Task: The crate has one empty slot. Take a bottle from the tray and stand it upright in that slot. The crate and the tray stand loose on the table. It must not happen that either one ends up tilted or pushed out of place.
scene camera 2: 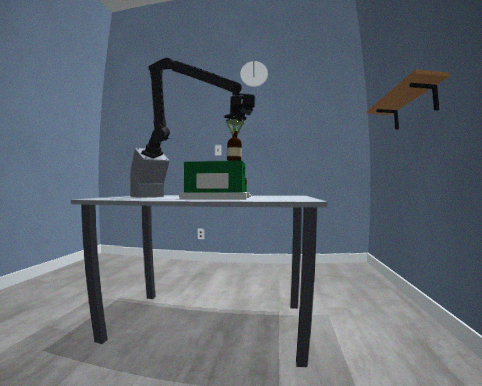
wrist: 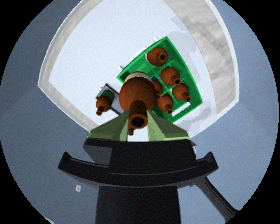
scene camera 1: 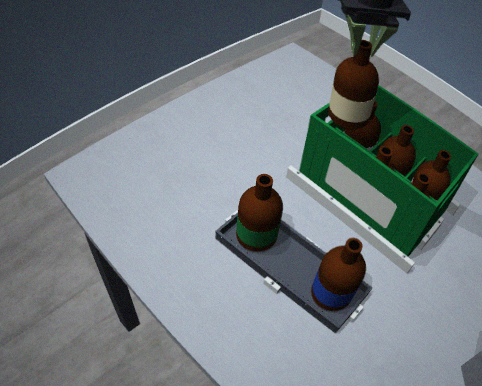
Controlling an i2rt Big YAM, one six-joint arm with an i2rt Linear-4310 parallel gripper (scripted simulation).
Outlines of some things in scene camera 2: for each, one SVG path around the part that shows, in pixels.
A crate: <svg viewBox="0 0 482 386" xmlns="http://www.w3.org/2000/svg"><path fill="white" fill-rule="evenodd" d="M184 176L184 193L245 192L245 163L243 161L191 162Z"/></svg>
